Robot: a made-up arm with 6 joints. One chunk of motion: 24 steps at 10 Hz.
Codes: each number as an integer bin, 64 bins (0 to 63) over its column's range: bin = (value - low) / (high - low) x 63, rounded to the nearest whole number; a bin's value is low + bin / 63 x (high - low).
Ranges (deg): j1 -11..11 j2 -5..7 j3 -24..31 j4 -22..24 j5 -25..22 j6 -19..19
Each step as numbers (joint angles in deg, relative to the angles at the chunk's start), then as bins.
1 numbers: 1.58 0.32 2.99 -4.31 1.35 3.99
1 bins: 36 28 31 24 35 38
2 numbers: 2.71 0.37 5.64 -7.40 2.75 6.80
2 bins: 39 28 34 20 37 43
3 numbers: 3.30 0.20 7.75 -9.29 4.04 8.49
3 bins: 41 27 36 17 39 46
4 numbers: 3.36 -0.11 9.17 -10.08 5.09 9.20
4 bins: 41 26 38 16 40 47
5 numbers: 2.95 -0.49 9.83 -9.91 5.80 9.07
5 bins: 40 24 39 17 41 47
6 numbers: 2.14 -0.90 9.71 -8.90 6.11 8.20
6 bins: 38 22 39 18 42 45
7 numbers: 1.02 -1.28 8.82 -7.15 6.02 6.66
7 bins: 34 20 38 20 42 43
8 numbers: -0.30 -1.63 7.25 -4.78 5.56 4.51
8 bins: 31 18 36 24 41 39
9 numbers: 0.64 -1.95 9.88 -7.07 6.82 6.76
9 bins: 33 16 39 20 43 43
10 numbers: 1.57 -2.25 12.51 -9.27 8.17 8.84
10 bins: 36 14 42 17 44 46
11 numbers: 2.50 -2.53 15.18 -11.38 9.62 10.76
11 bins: 39 13 45 15 46 49
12 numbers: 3.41 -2.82 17.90 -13.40 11.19 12.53
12 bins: 41 11 48 12 49 52
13 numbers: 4.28 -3.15 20.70 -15.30 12.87 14.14
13 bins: 44 10 51 9 51 55
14 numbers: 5.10 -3.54 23.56 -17.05 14.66 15.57
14 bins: 46 8 54 7 53 57
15 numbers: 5.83 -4.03 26.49 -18.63 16.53 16.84
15 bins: 48 5 58 5 56 59
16 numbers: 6.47 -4.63 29.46 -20.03 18.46 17.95
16 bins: 50 2 61 3 58 61
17 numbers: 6.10 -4.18 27.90 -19.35 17.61 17.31
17 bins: 49 4 59 4 57 60
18 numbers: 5.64 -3.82 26.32 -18.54 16.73 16.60
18 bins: 48 6 58 5 56 59
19 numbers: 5.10 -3.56 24.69 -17.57 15.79 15.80
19 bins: 46 8 56 6 55 58
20 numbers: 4.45 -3.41 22.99 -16.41 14.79 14.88
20 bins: 44 8 54 8 53 56
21 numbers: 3.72 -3.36 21.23 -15.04 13.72 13.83
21 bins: 42 9 52 10 52 54
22 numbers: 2.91 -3.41 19.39 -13.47 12.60 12.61
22 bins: 40 8 50 12 50 52
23 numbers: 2.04 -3.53 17.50 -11.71 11.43 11.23
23 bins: 37 8 48 14 49 50
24 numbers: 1.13 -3.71 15.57 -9.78 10.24 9.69
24 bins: 35 7 45 17 47 48
